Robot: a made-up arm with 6 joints. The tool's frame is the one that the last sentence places.
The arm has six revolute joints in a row. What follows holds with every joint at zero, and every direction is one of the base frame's. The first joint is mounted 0.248 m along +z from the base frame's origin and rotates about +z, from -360 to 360 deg. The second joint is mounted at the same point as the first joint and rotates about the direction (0, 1, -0.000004), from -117.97 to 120 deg. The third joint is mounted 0.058 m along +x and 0.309 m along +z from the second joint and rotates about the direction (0, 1, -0.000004), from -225 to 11 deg. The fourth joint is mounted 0.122 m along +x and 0.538 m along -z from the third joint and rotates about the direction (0, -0.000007, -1), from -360 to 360 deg. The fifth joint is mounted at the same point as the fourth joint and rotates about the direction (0, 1, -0.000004), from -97 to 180 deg. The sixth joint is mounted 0.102 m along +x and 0.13 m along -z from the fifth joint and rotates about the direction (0, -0.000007, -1), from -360 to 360 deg. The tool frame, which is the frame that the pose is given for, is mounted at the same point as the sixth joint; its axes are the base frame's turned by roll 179.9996, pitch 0 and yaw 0 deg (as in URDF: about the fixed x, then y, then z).
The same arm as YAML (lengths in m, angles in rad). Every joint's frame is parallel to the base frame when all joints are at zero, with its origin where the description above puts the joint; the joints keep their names.
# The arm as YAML. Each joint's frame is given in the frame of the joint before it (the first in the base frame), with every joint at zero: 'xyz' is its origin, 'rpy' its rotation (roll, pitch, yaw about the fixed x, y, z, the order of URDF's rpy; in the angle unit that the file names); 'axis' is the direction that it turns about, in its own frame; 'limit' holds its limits. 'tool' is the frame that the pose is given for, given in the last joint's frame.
units:
  length: m
  angle: rad
joints:
  - name: joint 1
    type: revolute
    origin:
      xyz: [0.0, 0.0, 0.248]
      rpy: [0.0, 0.0, 0.0]
    axis: "+z"
    limit:
      lower: -6.2832
      upper: 6.2832
  - name: joint 2
    type: revolute
    origin:
      xyz: [0.0, 0.0, 0.0]
      rpy: [0.0, 0.0, 0.0]
    axis: "+y"
    limit:
      lower: -2.059
      upper: 2.0944
  - name: joint 3
    type: revolute
    origin:
      xyz: [0.058, 0.0, 0.309]
      rpy: [0.0, 0.0, 0.0]
    axis: "+y"
    limit:
      lower: -3.927
      upper: 0.192
  - name: joint 4
    type: revolute
    origin:
      xyz: [0.122, 0.0, -0.538]
      rpy: [0.0, 0.0, 0.0]
    axis: "-z"
    limit:
      lower: -6.2832
      upper: 6.2832
  - name: joint 5
    type: revolute
    origin:
      xyz: [0.0, 0.0, 0.0]
      rpy: [0.0, 0.0, 0.0]
    axis: "+y"
    limit:
      lower: -1.693
      upper: 3.1416
  - name: joint 6
    type: revolute
    origin:
      xyz: [0.102, 0.0, -0.13]
      rpy: [0.0, 0.0, 0.0]
    axis: "-z"
    limit:
      lower: -6.2832
      upper: 6.2832
tool:
  origin:
    xyz: [0.0, 0.0, 0.0]
    rpy: [3.1416, 0.0, 0.0]

